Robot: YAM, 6 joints.
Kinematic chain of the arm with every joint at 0, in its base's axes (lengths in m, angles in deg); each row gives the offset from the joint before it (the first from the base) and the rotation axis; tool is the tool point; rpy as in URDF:
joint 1: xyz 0 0 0.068 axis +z
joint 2: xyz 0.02 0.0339 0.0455 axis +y
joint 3: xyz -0.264 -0.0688 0 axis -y
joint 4: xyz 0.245 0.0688 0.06 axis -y
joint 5: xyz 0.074 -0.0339 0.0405 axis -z
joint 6: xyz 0.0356 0 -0.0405 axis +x
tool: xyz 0 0 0 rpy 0 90 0
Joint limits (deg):
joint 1: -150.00..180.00
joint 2: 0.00..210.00
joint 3: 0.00..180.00
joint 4: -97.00..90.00
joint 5: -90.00..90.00
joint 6: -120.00..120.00
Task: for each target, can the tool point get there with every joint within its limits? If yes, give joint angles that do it. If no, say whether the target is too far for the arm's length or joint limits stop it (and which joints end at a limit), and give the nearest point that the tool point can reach.
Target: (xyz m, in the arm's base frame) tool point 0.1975 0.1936 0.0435
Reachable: yes | joints 51.59 117.54 32.57 32.99 75.59 -25.89
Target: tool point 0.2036 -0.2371 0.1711
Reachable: yes | joints -44.02 103.68 65.48 -52.35 54.66 61.53
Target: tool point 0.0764 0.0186 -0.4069
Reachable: no: joint limits stop it (at a limit: joint 2) | nearest point 0.1006 0.0245 -0.3500 | short by 0.062 m
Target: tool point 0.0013 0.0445 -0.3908
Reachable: no: joint limits stop it (at a limit: joint 2) | nearest point 0.0022 0.0746 -0.3358 | short by 0.063 m
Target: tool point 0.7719 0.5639 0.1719
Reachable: no: too far | nearest point 0.5205 0.3803 0.1525 | short by 0.312 m
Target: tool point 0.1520 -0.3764 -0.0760
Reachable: yes | joints -68.98 166.12 111.93 -70.75 -11.17 41.80
